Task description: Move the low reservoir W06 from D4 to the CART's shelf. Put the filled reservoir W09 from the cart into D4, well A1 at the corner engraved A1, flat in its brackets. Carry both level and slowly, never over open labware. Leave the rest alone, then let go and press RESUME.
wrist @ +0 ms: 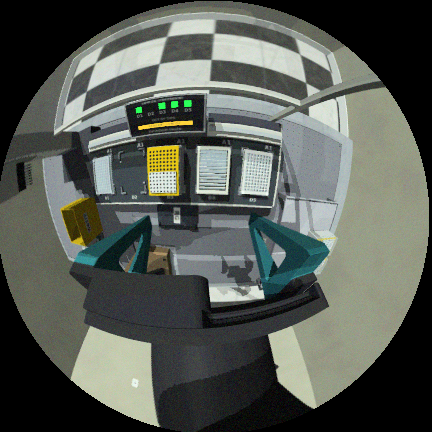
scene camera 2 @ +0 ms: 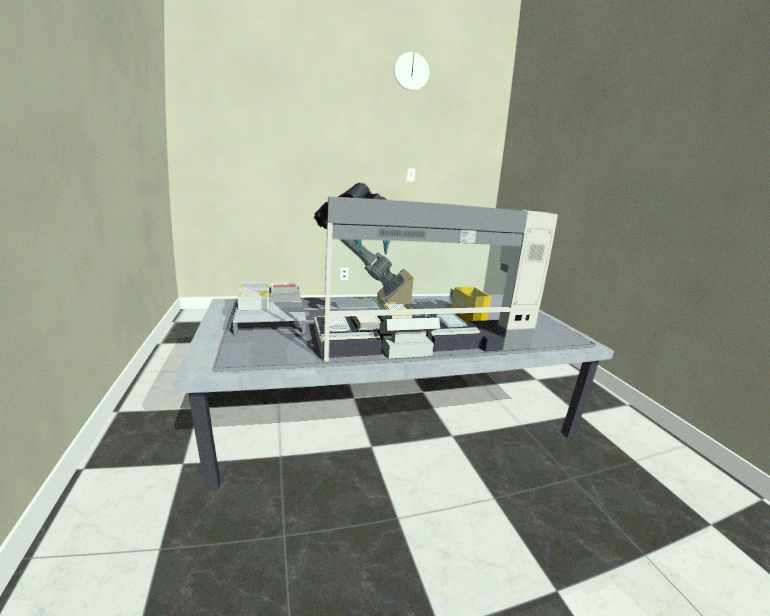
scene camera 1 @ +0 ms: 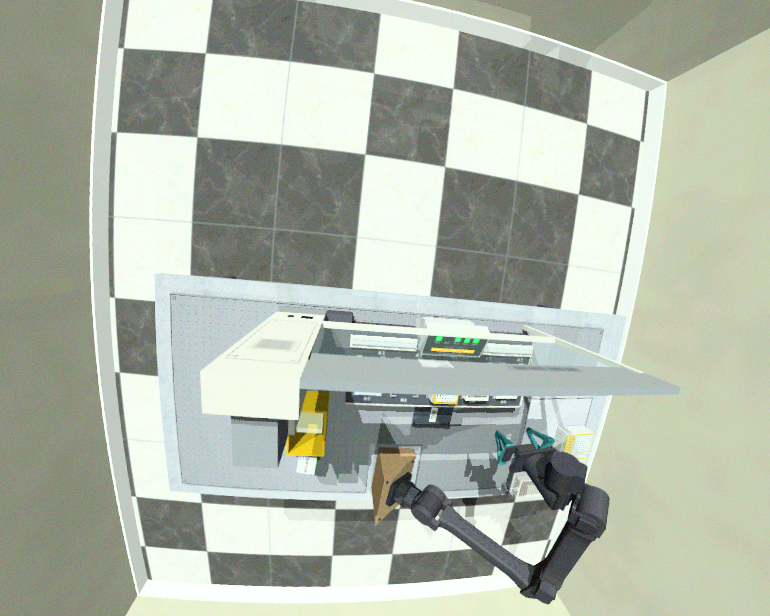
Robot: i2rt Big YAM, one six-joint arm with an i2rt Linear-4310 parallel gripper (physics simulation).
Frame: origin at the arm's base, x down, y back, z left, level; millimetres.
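Seen in the pictures: gripper, fingertip midpoint: (wrist: 199, 219) (scene camera 2: 373, 255) (scene camera 1: 511, 430); arm's base, link origin: (scene camera 1: 397, 487).
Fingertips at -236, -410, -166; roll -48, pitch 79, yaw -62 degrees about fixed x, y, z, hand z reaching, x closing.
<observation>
Offsets run from my fingertips to a thing's top centre, as dx, dy, dz. "spot": to the spot under its first point. Level surfaces: height alone.
The low reservoir W06 @[+244, -28, -13] (wrist: 213, 171) lies in slot D4 of the dark deck @[dx +276] (wrist: 131, 174), a white-rimmed tray with pale parallel troughs. My gripper (scene camera 1: 513, 433) (scene camera 2: 373, 249) (wrist: 199, 219) is open and empty, its teal fingers wide apart. It hangs above the table in front of the deck, apart from W06. The cart @[+266, +201, -431] (scene camera 1: 557, 408) (wrist: 311, 212) stands at the right in the wrist view. On it, a white-walled item with red on top @[spot: +245, +332, -382] (scene camera 2: 284, 288) looks like the filled W09; its label is unreadable. The display panel (scene camera 1: 453, 345) (wrist: 166, 125) shows green lamps D1, D3, D4 and D5. No RESUME button is readable.
A yellow tip rack @[+211, -10, +110] (wrist: 163, 170) is in D3, a white plate @[+261, -45, -136] (wrist: 256, 172) in D5 and a pale plate @[+261, +24, +356] (wrist: 104, 175) in D1. Yellow-trimmed racks @[+201, +137, -490] (scene camera 1: 575, 440) (scene camera 2: 254, 295) stand on the cart. A grey hood (scene camera 1: 488, 375) overhangs the deck. A yellow bin @[+197, +220, +516] (scene camera 1: 306, 443) (wrist: 82, 221) stands left.
</observation>
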